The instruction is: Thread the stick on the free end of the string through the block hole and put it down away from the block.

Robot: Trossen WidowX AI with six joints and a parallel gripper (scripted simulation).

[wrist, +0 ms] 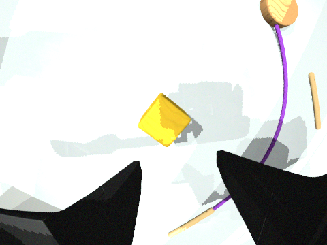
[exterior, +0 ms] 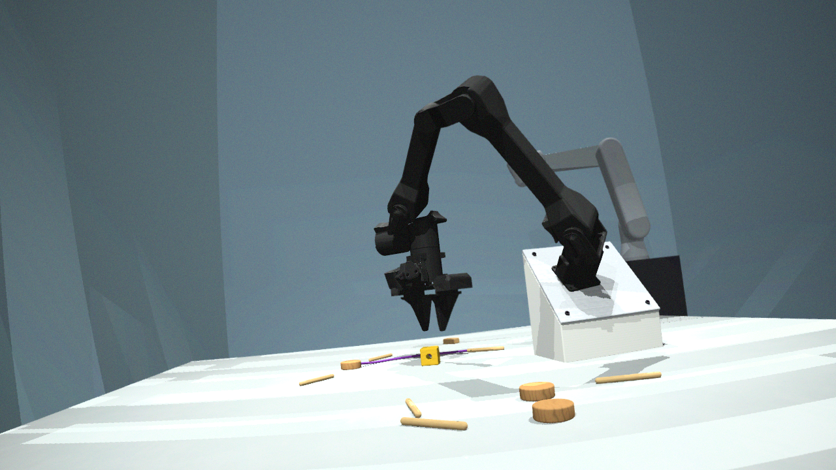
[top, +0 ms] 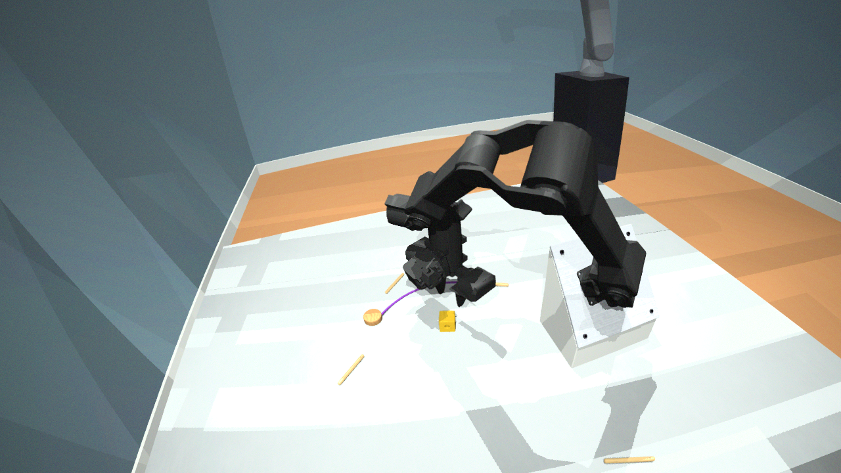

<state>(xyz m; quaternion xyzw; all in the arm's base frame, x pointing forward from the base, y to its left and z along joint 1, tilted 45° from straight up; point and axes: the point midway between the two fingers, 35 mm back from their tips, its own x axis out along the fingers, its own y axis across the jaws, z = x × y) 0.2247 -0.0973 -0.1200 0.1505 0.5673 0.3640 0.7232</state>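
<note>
The yellow block lies 4 cm below my gripper tip, 2 cm ahead of it and 1 cm to the left of it. Round my gripper tip: small wooden piece (29 cm to the right, 12 cm behind, 5 cm below); round wooden button (15 cm ahead, 7 cm to the right, 5 cm below).
</note>
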